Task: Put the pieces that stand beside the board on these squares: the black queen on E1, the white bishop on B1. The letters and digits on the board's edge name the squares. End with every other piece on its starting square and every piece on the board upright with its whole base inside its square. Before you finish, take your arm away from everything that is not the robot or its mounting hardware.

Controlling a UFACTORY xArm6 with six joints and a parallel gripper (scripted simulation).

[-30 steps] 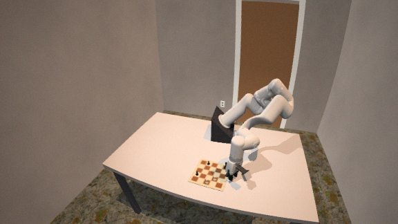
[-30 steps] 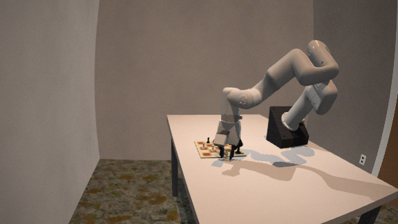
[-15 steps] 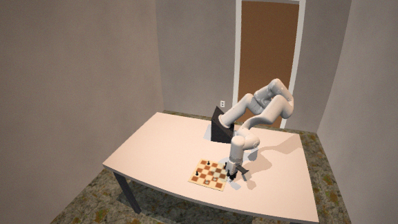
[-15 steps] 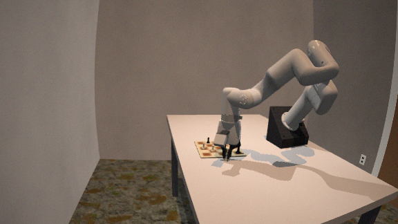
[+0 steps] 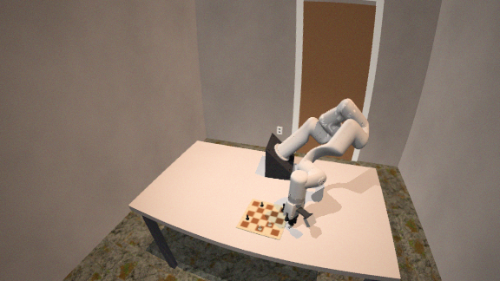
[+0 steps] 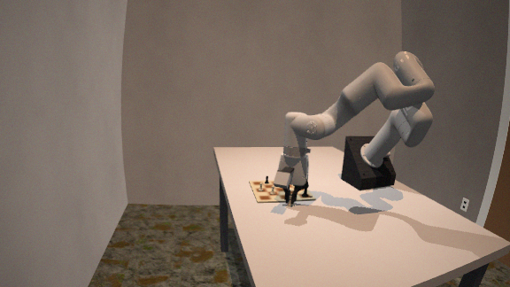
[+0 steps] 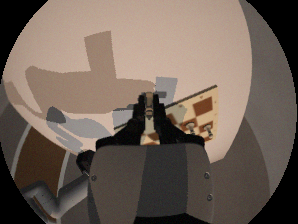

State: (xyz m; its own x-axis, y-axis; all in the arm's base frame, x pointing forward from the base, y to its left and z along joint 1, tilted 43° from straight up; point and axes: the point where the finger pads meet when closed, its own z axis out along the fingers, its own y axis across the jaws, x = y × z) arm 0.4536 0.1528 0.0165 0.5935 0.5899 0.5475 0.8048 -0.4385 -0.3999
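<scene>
The chessboard is 14 cm to the right of my hand, 3 cm below it and 2 cm behind it. From my hand the other things lie so: white bishop 1 cm below; then black queen 8 cm behind, 5 cm to the right.
</scene>
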